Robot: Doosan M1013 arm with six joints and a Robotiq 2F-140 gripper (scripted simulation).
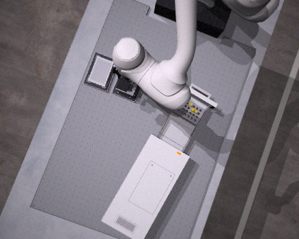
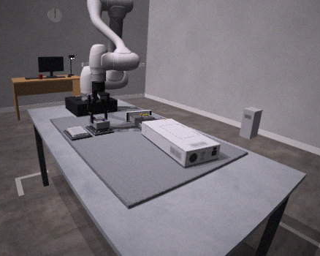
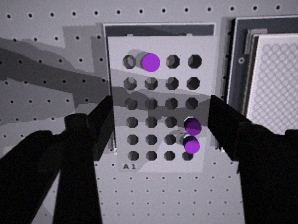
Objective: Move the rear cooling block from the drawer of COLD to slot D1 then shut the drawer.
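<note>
The deck slot D1 lies 80 mm below my hand. From my hand the other things lie so: grey cooling block: 30 mm below; then drawer: 310 mm to the left, 60 mm ahead, 50 mm below; then perforated grey mat: 190 mm ahead, 160 mm to the left, 80 mm below.
</note>
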